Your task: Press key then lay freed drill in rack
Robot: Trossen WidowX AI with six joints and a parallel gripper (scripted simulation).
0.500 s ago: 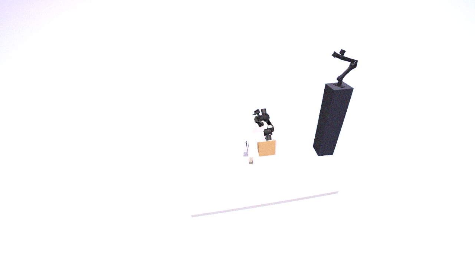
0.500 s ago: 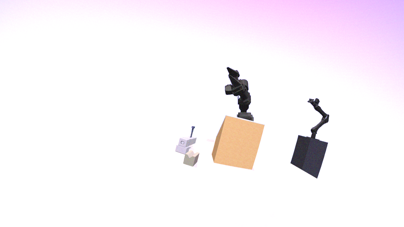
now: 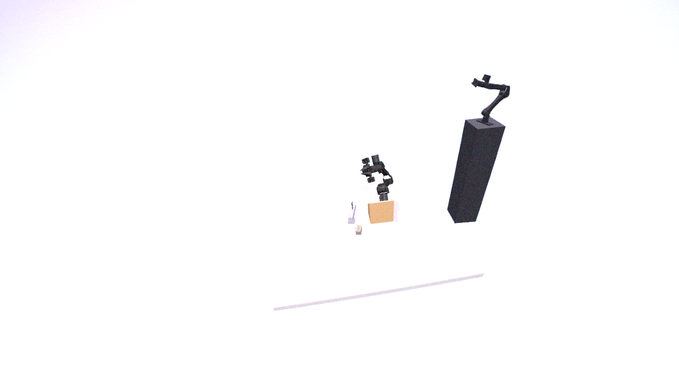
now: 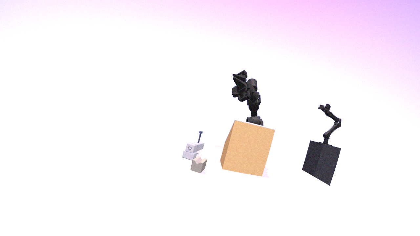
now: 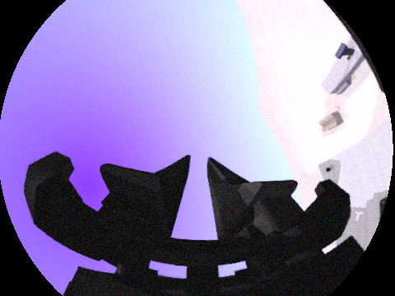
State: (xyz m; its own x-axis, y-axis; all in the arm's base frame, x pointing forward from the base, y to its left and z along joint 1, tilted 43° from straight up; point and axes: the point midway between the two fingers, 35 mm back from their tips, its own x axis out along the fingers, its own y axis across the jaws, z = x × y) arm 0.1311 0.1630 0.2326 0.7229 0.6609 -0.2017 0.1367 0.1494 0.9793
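Now: gripper tip 330 mm above the thin dark pin, 90 mm short of it and 30 mm to the left of it. From my gripper tip the other things lie so: v-notched rack 400 mm below, 190 mm to the left, 50 mm ahead; yellowish key 370 mm below, 100 mm ahead, 30 mm to the left; pale grey block 380 mm below, 100 mm ahead, 10 mm to the left.
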